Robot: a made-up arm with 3 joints.
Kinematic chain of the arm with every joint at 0, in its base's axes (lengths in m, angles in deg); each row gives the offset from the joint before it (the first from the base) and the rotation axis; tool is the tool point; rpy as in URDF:
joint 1: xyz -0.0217 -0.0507 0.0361 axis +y
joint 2: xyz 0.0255 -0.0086 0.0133 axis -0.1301 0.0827 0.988
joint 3: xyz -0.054 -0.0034 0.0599 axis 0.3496 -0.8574 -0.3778
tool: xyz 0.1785 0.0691 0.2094 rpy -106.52 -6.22 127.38
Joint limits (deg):
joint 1: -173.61..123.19
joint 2: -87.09..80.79
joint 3: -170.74..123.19
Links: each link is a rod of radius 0.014 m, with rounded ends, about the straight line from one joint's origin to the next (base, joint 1, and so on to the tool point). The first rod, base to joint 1, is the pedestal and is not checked.
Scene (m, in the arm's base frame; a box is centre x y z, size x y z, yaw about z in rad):
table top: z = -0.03
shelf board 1: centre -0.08 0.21 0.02 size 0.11 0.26 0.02 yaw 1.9
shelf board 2: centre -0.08 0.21 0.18 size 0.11 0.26 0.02 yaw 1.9
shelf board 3: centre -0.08 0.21 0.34 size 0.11 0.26 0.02 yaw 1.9
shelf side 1: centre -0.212 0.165 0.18 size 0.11 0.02 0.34 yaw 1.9
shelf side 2: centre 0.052 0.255 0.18 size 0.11 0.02 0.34 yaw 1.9
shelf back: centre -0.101 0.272 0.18 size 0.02 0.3 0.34 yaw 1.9
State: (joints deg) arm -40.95 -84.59 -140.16
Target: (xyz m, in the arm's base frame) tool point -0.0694 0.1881 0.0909
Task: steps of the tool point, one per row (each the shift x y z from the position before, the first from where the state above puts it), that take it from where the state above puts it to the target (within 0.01 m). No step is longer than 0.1 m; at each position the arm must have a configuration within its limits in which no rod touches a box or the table.
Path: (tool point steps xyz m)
1: -0.0088 -0.0061 -0.0027
2: -0.0097 -0.0032 0.0068
3: -0.0135 0.0028 0.0135
4: -0.0197 0.0100 0.0159
5: -0.0278 0.0164 0.0138
6: -0.0365 0.0203 0.0072
7: -0.0441 0.0204 -0.0024
8: -0.0499 0.0161 -0.0131
9: -0.0527 0.0079 -0.0227

